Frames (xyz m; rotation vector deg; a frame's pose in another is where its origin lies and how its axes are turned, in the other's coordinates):
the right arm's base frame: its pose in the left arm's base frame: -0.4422 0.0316 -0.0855 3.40 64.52 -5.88
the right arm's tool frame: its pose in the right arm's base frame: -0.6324 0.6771 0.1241 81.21 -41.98 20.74
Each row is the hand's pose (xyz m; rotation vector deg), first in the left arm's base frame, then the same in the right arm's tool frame.
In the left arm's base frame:
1: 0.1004 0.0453 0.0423 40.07 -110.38 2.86
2: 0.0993 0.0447 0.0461 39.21 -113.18 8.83
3: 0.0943 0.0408 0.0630 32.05 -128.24 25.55
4: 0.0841 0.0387 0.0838 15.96 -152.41 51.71
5: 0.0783 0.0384 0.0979 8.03 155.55 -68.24
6: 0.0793 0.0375 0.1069 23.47 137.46 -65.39
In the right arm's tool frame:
1: 0.9361 -0.2474 0.3983 11.98 -74.14 90.43
2: 0.9339 -0.2445 0.3999 13.10 -72.96 96.52
3: 0.9242 -0.2319 0.4084 19.02 -76.26 117.17
4: 0.9079 -0.2178 0.4172 31.88 -83.30 149.48
5: 0.8975 -0.2076 0.4219 -34.43 67.96 -131.83
6: 0.8952 -0.1992 0.4245 -31.72 59.41 -113.57

